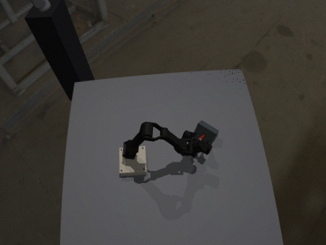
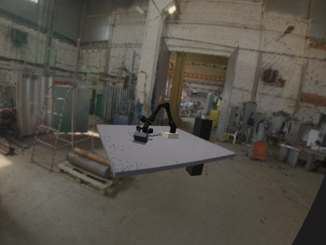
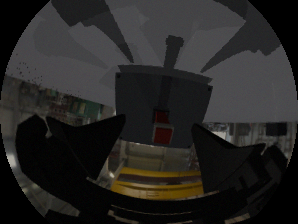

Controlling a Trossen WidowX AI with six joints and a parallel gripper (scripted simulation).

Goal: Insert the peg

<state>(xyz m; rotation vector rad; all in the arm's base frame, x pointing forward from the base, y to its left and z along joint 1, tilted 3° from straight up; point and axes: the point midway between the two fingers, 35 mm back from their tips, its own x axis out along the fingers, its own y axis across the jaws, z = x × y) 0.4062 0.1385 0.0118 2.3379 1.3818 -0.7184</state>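
My gripper tip is now 10 mm to the left of the red peg and 10 mm past it. The rest, counted from my gripper tip: grey sloped panel 40 mm to the left, 20 mm below, 20 mm ahead.
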